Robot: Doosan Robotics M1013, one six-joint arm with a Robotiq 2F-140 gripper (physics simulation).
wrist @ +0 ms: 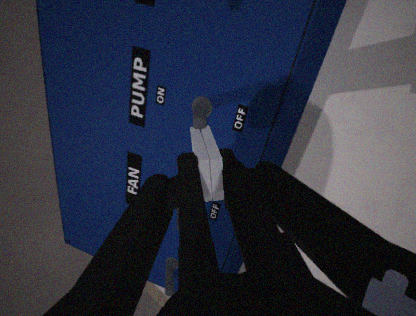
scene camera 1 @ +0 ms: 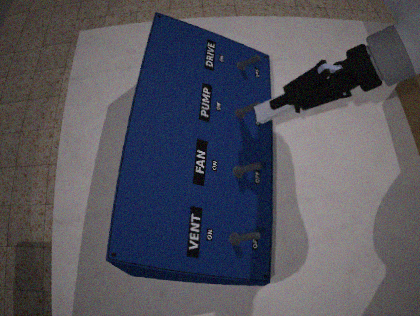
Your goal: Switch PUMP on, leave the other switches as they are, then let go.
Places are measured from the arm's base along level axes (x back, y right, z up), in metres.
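Where they show: gripper, fingertip midpoint: (wrist: 200, 142) (scene camera 1: 258, 115).
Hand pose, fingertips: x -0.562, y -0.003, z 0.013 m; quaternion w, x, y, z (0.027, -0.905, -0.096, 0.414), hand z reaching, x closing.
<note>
After its pixels a point has its place.
A blue switch panel (scene camera 1: 160, 125) {x -0.732, y -0.044, z 0.049 m} (wrist: 90, 175) {x -0.729, y -0.107, z 0.045 m} carries four grey levers with ON and OFF marks. The PUMP lever (scene camera 1: 243, 111) {x -0.587, y 0.014, z -0.001 m} (wrist: 202, 108) {x -0.577, y 0.022, z -0.001 m} leans toward the OFF side in the scene view; its outer end is partly hidden by the fingertips. My gripper (scene camera 1: 261, 113) {x -0.562, y -0.003, z 0.013 m} (wrist: 200, 142) {x -0.562, y -0.003, z 0.013 m} is shut with no thing between its pale fingertips. The tips are right at the PUMP lever and appear to touch it. The DRIVE lever (scene camera 1: 248, 63) {x -0.567, y 0.131, z 0.002 m}, FAN lever (scene camera 1: 247, 169) {x -0.589, y -0.106, z 0.006 m} and VENT lever (scene camera 1: 245, 237) {x -0.598, y -0.224, z 0.009 m} lean toward OFF.
The panel lies on a pale table top (scene camera 1: 340, 150) {x -0.358, y -0.016, z -0.108 m}. The arm's grey wrist (scene camera 1: 392, 55) {x -0.379, y -0.021, z 0.218 m} comes in from the right in the scene view. Another lever (wrist: 171, 275) {x -0.595, y -0.217, z 0.002 m} shows low in the wrist view. Tiled floor (scene camera 1: 30, 125) lies beyond the table.
</note>
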